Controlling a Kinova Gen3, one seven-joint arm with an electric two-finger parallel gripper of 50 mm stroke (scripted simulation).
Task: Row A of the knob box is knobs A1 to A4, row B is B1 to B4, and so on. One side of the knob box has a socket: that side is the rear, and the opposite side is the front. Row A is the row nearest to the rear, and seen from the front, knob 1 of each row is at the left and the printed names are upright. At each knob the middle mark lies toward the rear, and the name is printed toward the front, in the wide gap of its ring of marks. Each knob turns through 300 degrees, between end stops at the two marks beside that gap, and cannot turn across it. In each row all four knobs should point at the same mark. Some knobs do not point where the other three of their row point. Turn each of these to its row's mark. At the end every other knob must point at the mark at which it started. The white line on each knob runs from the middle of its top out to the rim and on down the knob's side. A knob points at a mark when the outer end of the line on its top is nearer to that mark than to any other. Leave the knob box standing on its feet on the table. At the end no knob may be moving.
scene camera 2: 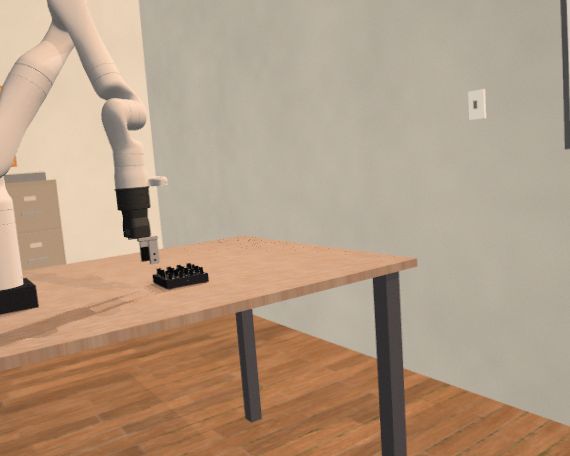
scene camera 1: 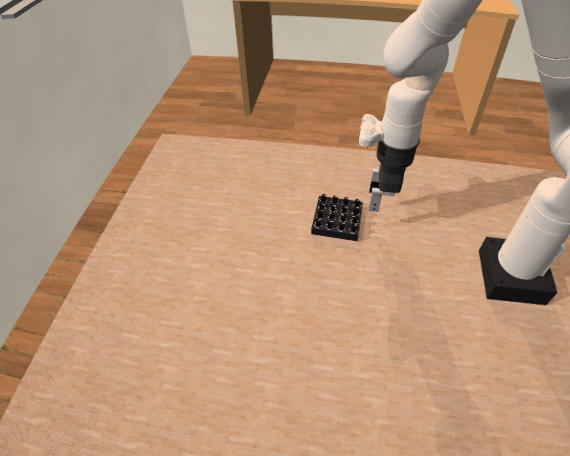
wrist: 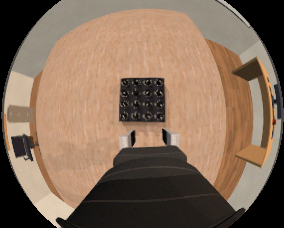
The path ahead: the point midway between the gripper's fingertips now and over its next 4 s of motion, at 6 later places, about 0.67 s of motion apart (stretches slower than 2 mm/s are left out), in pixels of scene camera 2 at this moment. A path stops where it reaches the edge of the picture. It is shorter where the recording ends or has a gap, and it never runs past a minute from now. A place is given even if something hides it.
My gripper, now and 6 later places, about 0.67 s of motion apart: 150, 262; 145, 262; 150, 260; 159, 254; 163, 251; 164, 253; 165, 261
